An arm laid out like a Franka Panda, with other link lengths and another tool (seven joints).
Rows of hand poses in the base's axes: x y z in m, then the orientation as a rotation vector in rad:
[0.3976 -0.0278 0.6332 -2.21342 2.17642 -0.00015]
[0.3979 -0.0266 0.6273 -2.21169 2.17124 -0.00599]
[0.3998 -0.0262 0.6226 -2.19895 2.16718 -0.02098]
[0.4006 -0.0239 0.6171 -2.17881 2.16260 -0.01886]
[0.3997 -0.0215 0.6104 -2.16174 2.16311 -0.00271]
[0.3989 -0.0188 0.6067 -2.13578 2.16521 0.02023]
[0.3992 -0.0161 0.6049 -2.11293 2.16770 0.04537]
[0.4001 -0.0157 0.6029 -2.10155 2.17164 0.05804]
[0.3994 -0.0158 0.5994 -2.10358 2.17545 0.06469]
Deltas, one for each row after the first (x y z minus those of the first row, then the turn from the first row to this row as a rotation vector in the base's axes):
[0.0003 0.0012 -0.0059 0.00080 -0.00611 0.00153]
[0.0022 0.0016 -0.0106 0.00250 -0.02131 -0.00255]
[0.0030 0.0039 -0.0161 0.01602 -0.03259 -0.00961]
[0.0021 0.0063 -0.0228 0.03190 -0.03326 -0.01750]
[0.0013 0.0090 -0.0265 0.05457 -0.03409 -0.03025]
[0.0016 0.0117 -0.0283 0.07635 -0.03185 -0.04181]
[0.0025 0.0121 -0.0303 0.08583 -0.02918 -0.04885]
[0.0018 0.0120 -0.0338 0.08583 -0.02308 -0.04955]

